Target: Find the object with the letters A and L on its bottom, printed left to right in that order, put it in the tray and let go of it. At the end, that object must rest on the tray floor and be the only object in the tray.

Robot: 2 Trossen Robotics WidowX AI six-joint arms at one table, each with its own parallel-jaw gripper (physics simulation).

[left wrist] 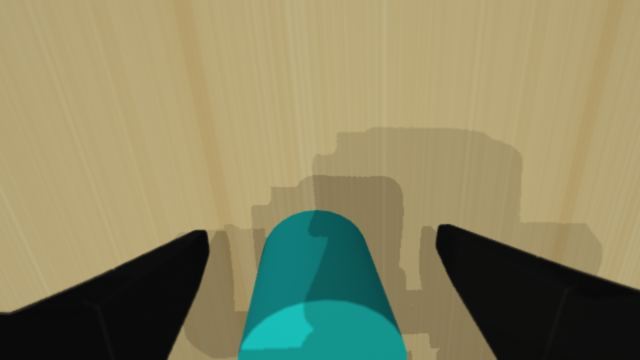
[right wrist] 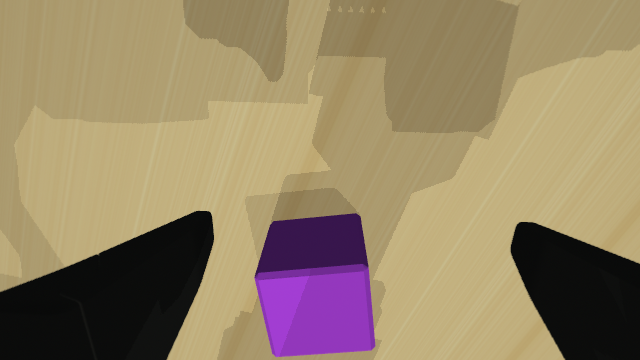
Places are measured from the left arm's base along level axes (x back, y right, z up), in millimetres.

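Where they show: left gripper, between the fingertips: (left wrist: 324, 237); right gripper, between the fingertips: (right wrist: 362, 230).
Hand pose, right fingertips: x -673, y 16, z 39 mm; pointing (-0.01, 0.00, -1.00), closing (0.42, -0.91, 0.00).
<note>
After its pixels a point has its place.
A teal cylinder (left wrist: 320, 280) @[y -54, x -270, z 20 mm] stands upright on the wooden table at the bottom middle of the left wrist view; its lower edge is cut off. My left gripper (left wrist: 324, 237) @[y -50, x -266, z -11 mm] is open, with one fingertip on each side of the cylinder and gaps to both. A purple block (right wrist: 317, 300) @[y 8, x -720, z 17 mm] stands on the table at the bottom middle of the right wrist view. My right gripper (right wrist: 362, 230) @[y 16, x -673, z 39 mm] is open above it, the block lying nearer the left finger. The undersides of both objects are hidden, and no letters show. The tray does not show in either view.
The light wooden table (left wrist: 300, 75) @[y -59, x -325, z -27 mm] (right wrist: 125, 165) @[y 108, x -725, z -27 mm] fills the background in both views. Shadows of the arms and grippers fall across it around both objects.
</note>
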